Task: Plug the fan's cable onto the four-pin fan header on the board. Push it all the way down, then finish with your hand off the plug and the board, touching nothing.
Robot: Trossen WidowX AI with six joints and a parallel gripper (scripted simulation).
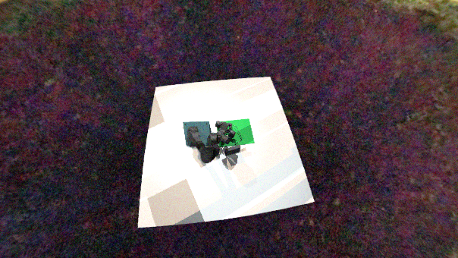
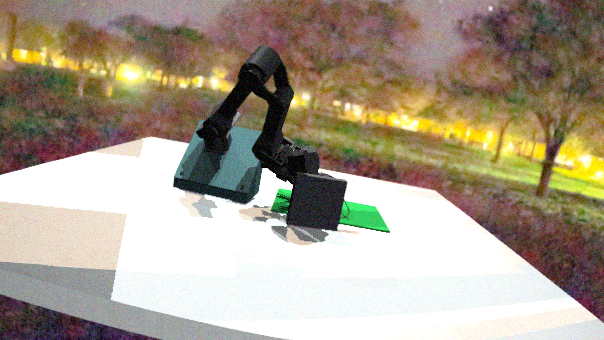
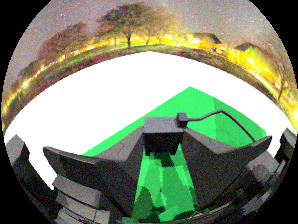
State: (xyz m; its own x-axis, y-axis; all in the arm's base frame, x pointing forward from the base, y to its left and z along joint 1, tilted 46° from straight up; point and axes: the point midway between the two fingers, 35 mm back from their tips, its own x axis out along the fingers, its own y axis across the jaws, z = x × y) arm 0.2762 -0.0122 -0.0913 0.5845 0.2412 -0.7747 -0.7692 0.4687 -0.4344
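The green board lies 60 mm to the right of my gripper tip, 60 mm below it and 40 mm ahead of it. From my gripper tip the other things lie so: black fan: 230 mm to the right, 20 mm above; dark plug: 10 mm below.
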